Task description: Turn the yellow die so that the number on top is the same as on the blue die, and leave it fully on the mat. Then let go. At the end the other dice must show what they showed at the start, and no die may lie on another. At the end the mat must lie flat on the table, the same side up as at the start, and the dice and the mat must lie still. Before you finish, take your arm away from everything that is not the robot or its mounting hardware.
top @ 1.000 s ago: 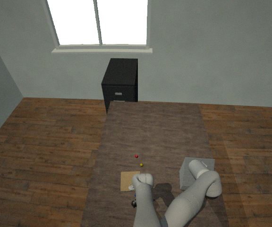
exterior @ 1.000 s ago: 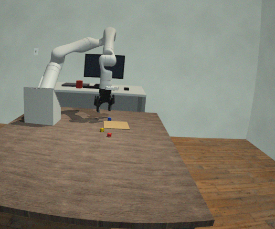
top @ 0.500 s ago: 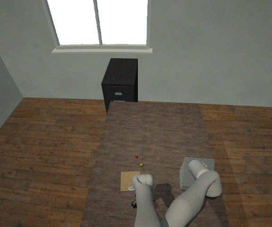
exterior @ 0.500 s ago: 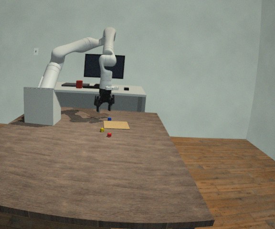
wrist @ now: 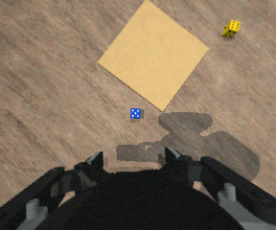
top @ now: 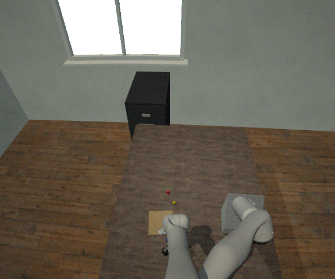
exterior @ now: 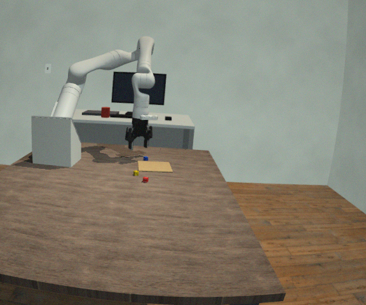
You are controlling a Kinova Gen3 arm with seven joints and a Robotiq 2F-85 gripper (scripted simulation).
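Now: the yellow die 270 mm to the right of my hand and 40 mm below it. Also, from my hand: red die (40 mm ahead, 340 mm to the right, 40 mm below); then blue die (40 mm ahead, 50 mm to the right, 40 mm below); then tan mat (70 mm ahead, 150 mm to the right, 40 mm below).
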